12 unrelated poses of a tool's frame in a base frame.
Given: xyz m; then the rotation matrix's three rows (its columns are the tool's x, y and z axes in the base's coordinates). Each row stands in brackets.
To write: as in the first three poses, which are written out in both.
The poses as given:
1: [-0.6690 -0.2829 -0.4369], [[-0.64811 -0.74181 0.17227], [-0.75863 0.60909 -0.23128], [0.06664 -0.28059 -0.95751]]
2: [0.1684 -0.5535 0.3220], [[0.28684 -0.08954 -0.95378], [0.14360 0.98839 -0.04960], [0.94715 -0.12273 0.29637]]
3: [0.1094 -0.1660 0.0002], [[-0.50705 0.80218 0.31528], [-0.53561 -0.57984 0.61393], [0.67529 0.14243 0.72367]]
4: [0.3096 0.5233 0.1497], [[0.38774 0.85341 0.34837], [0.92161 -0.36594 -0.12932], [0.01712 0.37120 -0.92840]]
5: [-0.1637 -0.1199 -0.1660], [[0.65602 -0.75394 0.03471], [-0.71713 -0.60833 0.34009], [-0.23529 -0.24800 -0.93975]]
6: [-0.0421 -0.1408 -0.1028], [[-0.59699 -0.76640 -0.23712], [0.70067 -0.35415 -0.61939], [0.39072 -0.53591 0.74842]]
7: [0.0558 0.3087 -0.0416], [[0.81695 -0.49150 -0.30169], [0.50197 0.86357 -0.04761], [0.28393 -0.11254 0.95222]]
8: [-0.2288 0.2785 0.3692], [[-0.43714 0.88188 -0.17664], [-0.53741 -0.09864 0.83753], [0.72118 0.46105 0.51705]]
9: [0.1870 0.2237 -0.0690], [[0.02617 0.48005 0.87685], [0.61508 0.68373 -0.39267], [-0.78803 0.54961 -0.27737]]
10: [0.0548 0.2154 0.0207], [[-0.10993 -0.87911 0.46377], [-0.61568 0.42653 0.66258], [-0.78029 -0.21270 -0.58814]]
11: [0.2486 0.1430 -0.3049], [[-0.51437 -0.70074 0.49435], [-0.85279 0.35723 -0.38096], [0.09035 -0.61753 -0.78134]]
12: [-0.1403 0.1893 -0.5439], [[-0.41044 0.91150 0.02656], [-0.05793 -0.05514 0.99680], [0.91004 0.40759 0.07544]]
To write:
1: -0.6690 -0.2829 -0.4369 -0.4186 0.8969 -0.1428 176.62
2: 0.1684 -0.5535 0.3220 -0.0382 -0.9918 0.1216 73.39
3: 0.1094 -0.1660 0.0002 -0.3222 -0.2460 -0.9142 132.97
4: 0.3096 0.5233 0.1497 0.8286 0.5484 0.1129 162.42
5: -0.1637 -0.1199 -0.1660 -0.9073 0.4166 0.0568 161.09
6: -0.0421 -0.1408 -0.1028 0.0522 -0.3929 0.9181 126.97
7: 0.0558 0.3087 -0.0416 -0.0562 -0.5070 0.8601 35.28
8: -0.2288 0.2785 0.3692 -0.2187 -0.5217 -0.8246 120.62
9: 0.1870 0.2237 -0.0690 0.4913 0.8681 0.0704 106.48
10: 0.0548 0.2154 0.0207 -0.5670 0.8059 0.1706 129.48
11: 0.2486 0.1430 -0.3049 -0.4806 0.8207 -0.3089 165.75
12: -0.1403 0.1893 -0.5439 -0.4098 -0.6144 -0.6742 134.03
